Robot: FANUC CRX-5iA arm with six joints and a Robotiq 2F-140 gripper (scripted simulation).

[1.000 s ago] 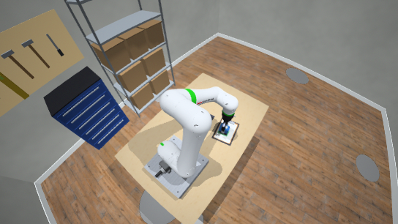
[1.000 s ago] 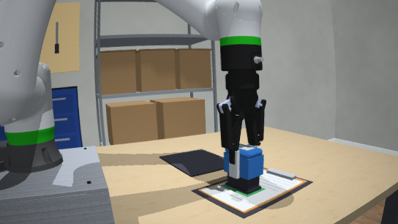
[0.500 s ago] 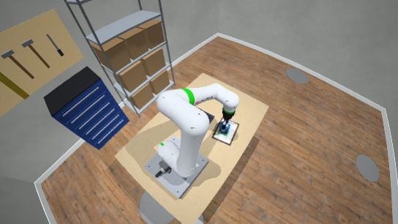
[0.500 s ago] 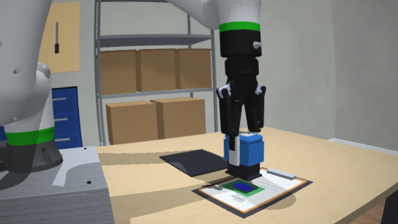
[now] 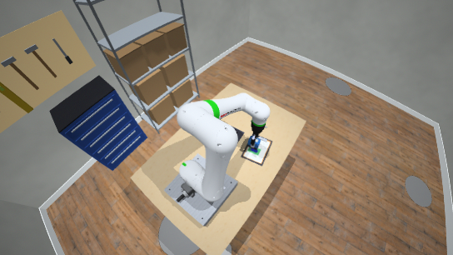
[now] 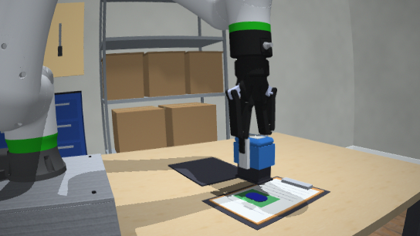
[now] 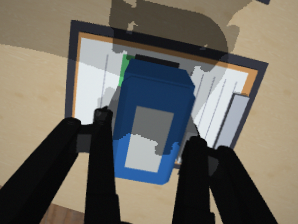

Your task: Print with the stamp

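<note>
Now: the dark mat 30 mm behind my hand, 250 mm to the left of it and 110 mm below it. Also, from my hand: blue stamp: 20 mm below; form: 40 mm ahead, 20 mm to the right, 100 mm below.
</note>
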